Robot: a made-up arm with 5 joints.
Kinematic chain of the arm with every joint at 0, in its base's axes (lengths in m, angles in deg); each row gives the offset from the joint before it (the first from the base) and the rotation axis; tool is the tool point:
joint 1: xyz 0 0 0.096 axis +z
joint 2: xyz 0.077 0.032 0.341 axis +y
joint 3: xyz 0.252 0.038 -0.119 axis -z
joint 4: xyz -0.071 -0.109 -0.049 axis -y
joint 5: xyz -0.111 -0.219 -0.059 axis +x
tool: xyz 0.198 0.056 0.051
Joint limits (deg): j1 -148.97..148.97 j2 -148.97..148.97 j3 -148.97..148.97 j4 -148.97..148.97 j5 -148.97..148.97
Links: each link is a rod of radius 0.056 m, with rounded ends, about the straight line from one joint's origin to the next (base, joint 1, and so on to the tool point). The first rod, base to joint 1, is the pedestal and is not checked.
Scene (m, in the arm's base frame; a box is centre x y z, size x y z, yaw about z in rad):
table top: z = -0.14
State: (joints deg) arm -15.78 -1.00 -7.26 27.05 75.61
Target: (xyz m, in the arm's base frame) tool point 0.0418 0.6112 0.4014
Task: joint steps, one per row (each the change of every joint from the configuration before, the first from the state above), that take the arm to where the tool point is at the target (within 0.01 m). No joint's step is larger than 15 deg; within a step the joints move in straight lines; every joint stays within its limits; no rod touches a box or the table.
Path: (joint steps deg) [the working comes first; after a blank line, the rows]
Joints at the target: 102.33 -9.43 -45.21 24.17 60.61
Straight joint move there: clear.

1: 14.76 -1.05 -4.74 -0.36 -1.88
2: 14.77 -1.06 -4.75 -0.36 -1.87
3: 14.76 -1.05 -4.74 -0.36 -1.88
4: 14.77 -1.05 -4.75 -0.36 -1.87
5: 14.76 -1.06 -4.74 -0.36 -1.88
6: 14.76 -1.05 -4.74 -0.36 -1.87
7: 14.77 -1.05 -4.75 -0.36 -1.88
8: 14.76 -1.06 -4.74 -0.36 -1.87

